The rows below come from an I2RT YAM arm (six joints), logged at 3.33 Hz.
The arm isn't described. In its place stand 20 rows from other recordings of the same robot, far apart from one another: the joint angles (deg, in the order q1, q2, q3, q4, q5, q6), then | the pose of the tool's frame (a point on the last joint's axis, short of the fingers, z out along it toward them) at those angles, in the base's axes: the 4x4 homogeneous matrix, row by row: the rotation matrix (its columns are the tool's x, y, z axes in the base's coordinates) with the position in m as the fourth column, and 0 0 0 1 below.
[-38.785, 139.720, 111.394, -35.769, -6.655, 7.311] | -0.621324 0.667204 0.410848 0.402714; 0.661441 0.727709 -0.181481 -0.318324; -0.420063 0.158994 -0.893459 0.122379; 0 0 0 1
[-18.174, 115.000, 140.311, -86.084, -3.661, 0.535] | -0.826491 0.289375 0.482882 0.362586; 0.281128 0.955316 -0.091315 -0.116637; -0.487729 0.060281 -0.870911 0.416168; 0 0 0 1
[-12.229, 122.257, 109.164, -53.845, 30.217, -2.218] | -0.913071 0.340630 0.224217 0.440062; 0.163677 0.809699 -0.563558 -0.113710; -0.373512 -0.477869 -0.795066 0.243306; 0 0 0 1
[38.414, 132.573, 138.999, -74.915, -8.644, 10.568] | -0.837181 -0.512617 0.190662 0.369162; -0.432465 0.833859 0.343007 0.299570; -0.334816 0.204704 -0.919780 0.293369; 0 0 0 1
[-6.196, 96.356, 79.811, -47.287, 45.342, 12.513] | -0.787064 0.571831 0.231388 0.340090; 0.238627 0.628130 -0.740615 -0.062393; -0.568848 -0.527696 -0.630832 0.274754; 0 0 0 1
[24.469, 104.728, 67.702, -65.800, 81.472, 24.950] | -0.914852 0.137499 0.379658 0.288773; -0.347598 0.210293 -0.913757 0.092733; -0.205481 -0.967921 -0.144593 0.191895; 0 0 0 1
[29.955, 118.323, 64.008, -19.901, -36.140, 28.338] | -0.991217 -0.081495 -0.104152 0.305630; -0.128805 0.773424 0.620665 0.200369; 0.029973 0.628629 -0.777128 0.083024; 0 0 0 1
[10.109, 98.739, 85.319, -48.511, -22.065, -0.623] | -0.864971 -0.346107 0.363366 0.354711; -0.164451 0.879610 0.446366 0.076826; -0.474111 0.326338 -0.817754 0.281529; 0 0 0 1
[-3.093, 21.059, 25.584, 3.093, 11.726, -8.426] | 0.093730 0.270631 0.958109 0.120462; -0.148748 0.955351 -0.255300 -0.013755; -0.984423 -0.118587 0.129801 0.301937; 0 0 0 1
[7.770, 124.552, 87.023, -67.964, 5.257, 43.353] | -0.803351 0.539946 -0.251168 0.368370; 0.580321 0.804465 -0.126744 0.046972; 0.133621 -0.247578 -0.959610 0.123800; 0 0 0 1
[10.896, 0.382, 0.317, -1.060, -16.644, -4.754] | 0.019102 -0.462321 0.886507 0.105264; -0.077186 0.883341 0.462333 0.030647; -0.996834 -0.077258 -0.018811 0.172861; 0 0 0 1
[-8.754, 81.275, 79.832, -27.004, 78.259, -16.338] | -0.699839 0.713758 0.027826 0.289045; 0.049849 0.087664 -0.994902 -0.079775; -0.712559 -0.694885 -0.096931 0.389558; 0 0 0 1
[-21.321, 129.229, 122.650, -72.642, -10.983, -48.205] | -0.851258 -0.466492 0.240301 0.428743; -0.453399 0.884403 0.110724 -0.160060; -0.264175 -0.014697 -0.964363 0.242511; 0 0 0 1
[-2.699, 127.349, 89.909, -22.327, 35.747, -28.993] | -0.915817 -0.127874 0.380694 0.461479; -0.350651 0.716710 -0.602802 -0.042575; -0.195764 -0.685547 -0.701214 0.133169; 0 0 0 1
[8.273, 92.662, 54.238, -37.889, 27.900, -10.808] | -0.941137 -0.197582 0.274269 0.285861; -0.304309 0.848488 -0.432971 0.024732; -0.147167 -0.490947 -0.858669 0.169494; 0 0 0 1
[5.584, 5.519, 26.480, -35.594, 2.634, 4.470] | -0.254790 -0.033191 0.966427 0.070378; 0.053315 0.997408 0.048312 0.005237; -0.965526 0.063835 -0.252360 0.254887; 0 0 0 1
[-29.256, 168.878, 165.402, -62.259, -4.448, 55.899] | -0.065491 0.916189 0.395360 0.500584; 0.982942 0.127472 -0.132573 -0.277245; -0.171859 0.379933 -0.908909 0.109642; 0 0 0 1
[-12.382, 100.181, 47.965, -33.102, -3.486, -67.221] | -0.569779 -0.816563 0.092617 0.267244; -0.817129 0.574929 0.041920 -0.056453; -0.087479 -0.051795 -0.994819 0.107308; 0 0 0 1
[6.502, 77.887, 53.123, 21.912, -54.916, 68.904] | -0.836134 -0.269583 0.477709 0.301278; 0.444431 0.177495 0.878053 0.063658; -0.321499 0.946478 -0.028599 0.318780; 0 0 0 1
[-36.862, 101.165, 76.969, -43.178, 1.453, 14.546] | -0.562255 0.773510 0.292493 0.288566; 0.735383 0.629453 -0.251000 -0.217491; -0.378261 0.073969 -0.922739 0.225665; 0 0 0 1
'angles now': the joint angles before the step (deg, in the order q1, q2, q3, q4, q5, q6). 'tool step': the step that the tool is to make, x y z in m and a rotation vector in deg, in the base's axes. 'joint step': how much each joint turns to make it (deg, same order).
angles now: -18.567, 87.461, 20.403, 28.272, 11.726, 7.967
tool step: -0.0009, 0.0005, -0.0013, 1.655, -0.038, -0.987
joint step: 0.012, 0.002, 0.003, -0.873, -0.226, 1.895
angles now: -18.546, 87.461, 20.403, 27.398, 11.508, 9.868
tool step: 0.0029, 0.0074, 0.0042, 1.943, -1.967, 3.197
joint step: 1.452, -1.134, -0.007, 0.009, -2.901, 0.814
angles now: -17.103, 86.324, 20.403, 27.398, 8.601, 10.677
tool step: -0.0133, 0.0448, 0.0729, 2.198, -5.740, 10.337
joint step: 9.779, -23.459, 4.073, -22.701, -2.437, 2.398
